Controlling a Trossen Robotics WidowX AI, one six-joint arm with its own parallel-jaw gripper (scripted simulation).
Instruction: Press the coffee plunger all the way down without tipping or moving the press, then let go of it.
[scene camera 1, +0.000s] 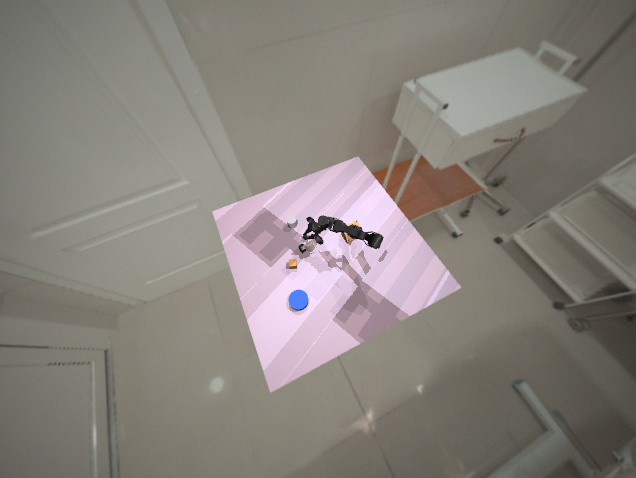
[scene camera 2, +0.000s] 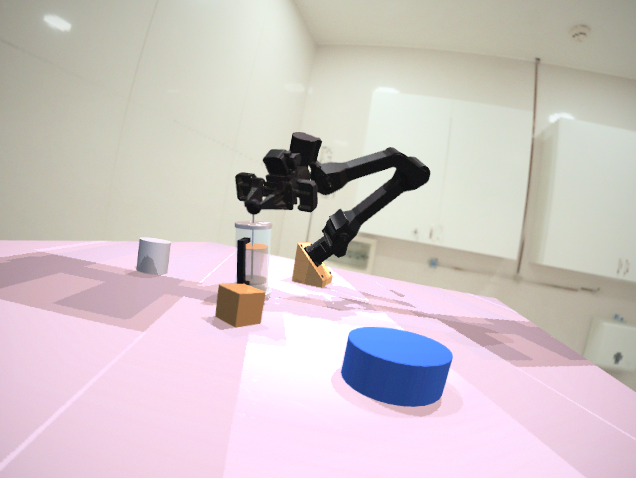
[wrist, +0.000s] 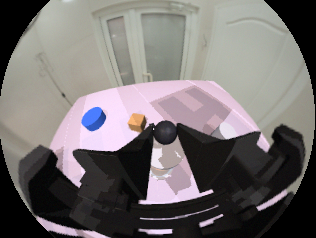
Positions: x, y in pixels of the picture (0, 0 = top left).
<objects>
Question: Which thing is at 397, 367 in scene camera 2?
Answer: A flat blue cylinder.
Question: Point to the gripper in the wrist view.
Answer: At 164, 127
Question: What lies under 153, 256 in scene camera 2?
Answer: A grey cylinder.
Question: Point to an orange cube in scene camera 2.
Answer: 238, 305
</objects>
